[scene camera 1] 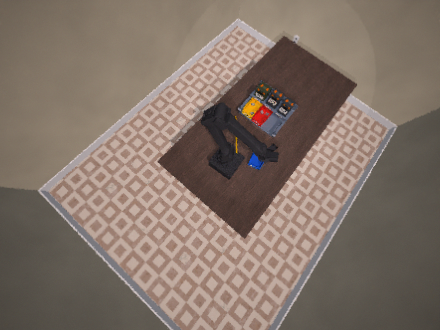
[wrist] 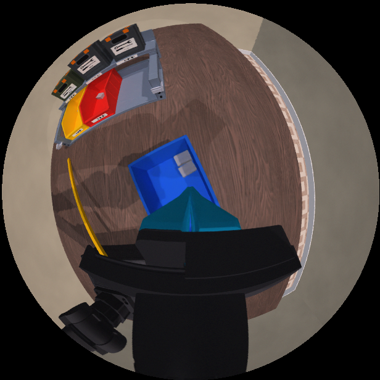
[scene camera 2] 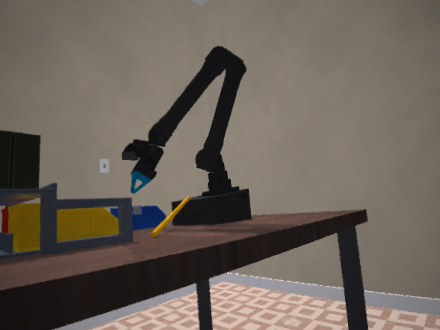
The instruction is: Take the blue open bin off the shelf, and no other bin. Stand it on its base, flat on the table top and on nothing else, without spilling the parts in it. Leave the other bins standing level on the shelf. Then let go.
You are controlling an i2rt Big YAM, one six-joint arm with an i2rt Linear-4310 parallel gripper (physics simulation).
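Places are measured from the arm's base along level axes (x back, y up, z left), in centimetres.
Pixels of known places: gripper, fingertip midpoint: point(scene camera 2: 132, 192); arm's base, origin of the base link: point(scene camera 1: 222, 159) point(scene camera 2: 220, 193).
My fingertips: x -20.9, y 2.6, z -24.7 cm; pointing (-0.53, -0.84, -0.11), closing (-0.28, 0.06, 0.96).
Observation:
For each thing: its middle in the pictures, then the offset to it from my fingertips. Level surfaces: height alone.
- blue open bin, body centre: point(scene camera 2: 139, 217) point(scene camera 1: 258, 157) dx +1.0, dy -9.0, dz +2.4 cm
- table top, its level: dy -12.8 cm
- yellow bin, body centre: point(scene camera 2: 65, 223) point(scene camera 1: 252, 107) dx -36.1, dy -8.4, dz +29.0 cm
- red bin, body centre: point(scene camera 1: 262, 114) dx -34.6, dy -8.4, dz +18.1 cm
- thin yellow bar, body centre: point(scene camera 2: 175, 211) point(scene camera 1: 236, 133) dx -6.1, dy -7.9, dz +28.0 cm
The blue open bin point(scene camera 1: 255, 161) point(scene camera 2: 146, 218) point(wrist: 163, 181) stands upright on its base on the table top point(scene camera 1: 240, 210) point(scene camera 2: 300, 225) point(wrist: 250, 165), apart from the shelf. Two grey parts point(wrist: 185, 163) lie inside it. My gripper point(scene camera 2: 133, 191) point(wrist: 190, 191) is shut, its teal fingertips together with nothing between them. It is above the bin and apart from it; in the wrist view the fingertips cover the bin's near end. The grey shelf point(scene camera 1: 274, 126) point(scene camera 2: 48, 220) point(wrist: 156, 75) holds a yellow bin point(scene camera 1: 250, 107) point(scene camera 2: 87, 222) point(wrist: 73, 117) and a red bin point(scene camera 1: 261, 115) point(wrist: 102, 97), both level.
Several dark bins with orange marks point(scene camera 1: 272, 100) point(scene camera 2: 25, 160) point(wrist: 90, 62) stand on the shelf's upper level. A thin yellow bar point(scene camera 1: 236, 145) point(scene camera 2: 171, 216) point(wrist: 82, 210) is beside the arm's base point(scene camera 1: 226, 164) point(scene camera 2: 212, 207), between it and the shelf.

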